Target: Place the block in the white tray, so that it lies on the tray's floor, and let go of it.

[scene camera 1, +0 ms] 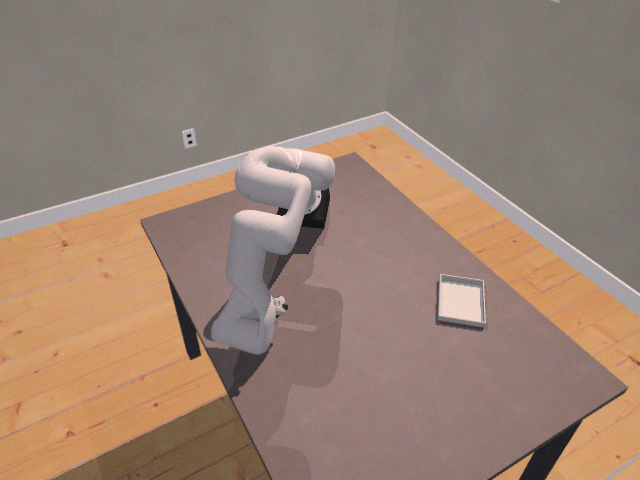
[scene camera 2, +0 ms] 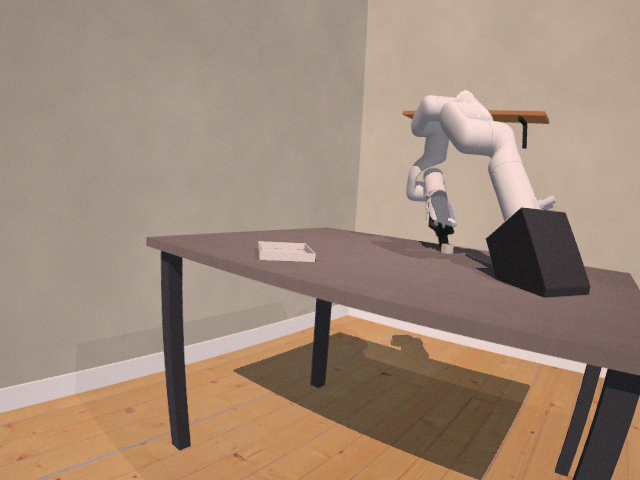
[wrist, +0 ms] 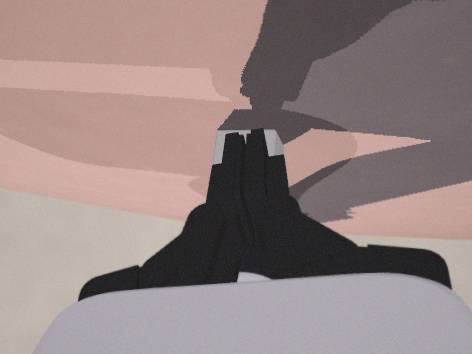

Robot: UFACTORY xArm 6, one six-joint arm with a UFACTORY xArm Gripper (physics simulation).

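Where they show: gripper, fingertip midpoint: [scene camera 2: 444, 246] [wrist: 251, 157]; arm's base at its link origin: [scene camera 2: 525, 225].
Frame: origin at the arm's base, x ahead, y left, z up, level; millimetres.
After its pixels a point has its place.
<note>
The small light-grey block [scene camera 2: 447, 248] {y -228, x 286, z -112 mm} stands on the table right beside the fingertips. In the wrist view, parts of the block [wrist: 275, 143] {y -262, x 295, z -123 mm} show on both sides of the fingertips, which cover its middle. Scene camera 1 does not show it. My gripper [scene camera 1: 284, 306] {y -262, x 311, z -111 mm} [scene camera 2: 443, 246] {y -262, x 311, z -111 mm} [wrist: 251, 157] {y -262, x 311, z -111 mm} is shut with its fingers together and nothing between them. It points down, with its tips low near the table top, close to the block; whether they touch it, I cannot tell. The white tray [scene camera 1: 461, 302] {y 243, x 541, z -128 mm} [scene camera 2: 285, 255] {y 304, x 476, z -117 mm} lies empty on the table, far from the gripper.
The brown table [scene camera 1: 392, 372] {y -80, x 637, z -130 mm} [scene camera 2: 372, 273] {y 245, x 275, z -130 mm} carries the block, the tray and the arm's black base [scene camera 1: 316, 219] {y 7, x 82, z -42 mm} [scene camera 2: 542, 253] {y 120, x -65, z -48 mm}. The gripper is near the table's left edge in scene camera 1. A wooden wall shelf [scene camera 2: 516, 116] shows behind the arm in scene camera 2.
</note>
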